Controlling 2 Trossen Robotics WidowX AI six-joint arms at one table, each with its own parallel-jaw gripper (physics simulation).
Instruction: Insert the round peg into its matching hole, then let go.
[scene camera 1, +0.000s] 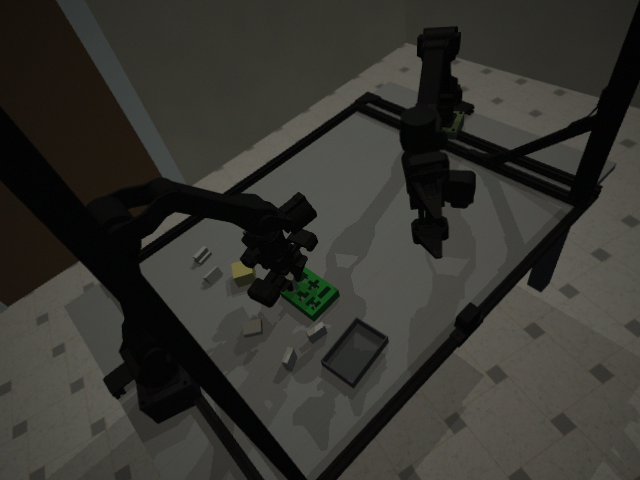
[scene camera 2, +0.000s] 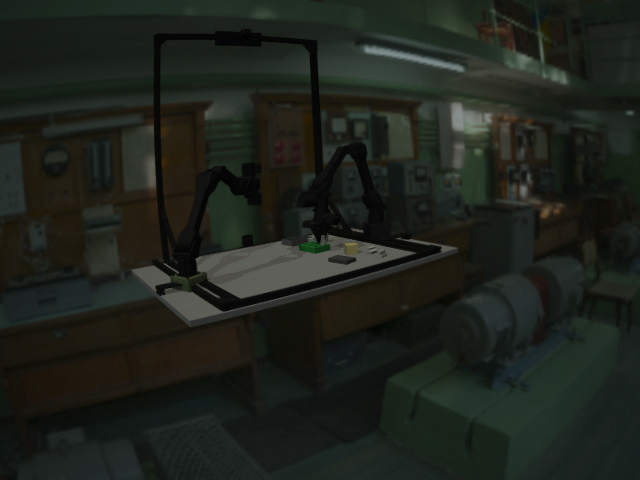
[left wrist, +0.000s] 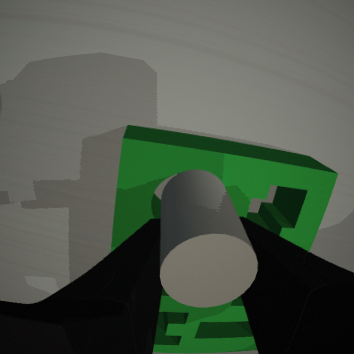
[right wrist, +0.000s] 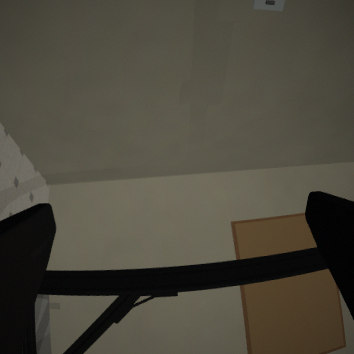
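Note:
The round peg (left wrist: 209, 270) is a grey cylinder, upright but slightly leaning in the left wrist view. My left gripper (scene camera 1: 294, 282) (scene camera 2: 319, 240) (left wrist: 196, 229) is shut on it, above the green hole block (scene camera 1: 329, 298) (scene camera 2: 310, 249) (left wrist: 170, 155). The peg's far end overlaps the block's round hole (left wrist: 156, 204), whose left edge shows beside the peg. The rest of that hole is hidden, and I cannot tell whether the peg's end is inside it. My right gripper (scene camera 1: 438, 236) (scene camera 2: 254, 184) (right wrist: 182, 211) is open and empty, raised well away from the block.
A yellow block (scene camera 1: 242, 273) (scene camera 2: 351, 248) stands beside the green block. Pale pieces (scene camera 1: 201, 255) (scene camera 1: 211, 275) (scene camera 1: 252, 327) (scene camera 1: 316, 331) (scene camera 1: 289, 357) lie around. A grey tray (scene camera 1: 338, 374) lies nearby. A dark flat piece (scene camera 2: 342, 259) shows in scene camera 2.

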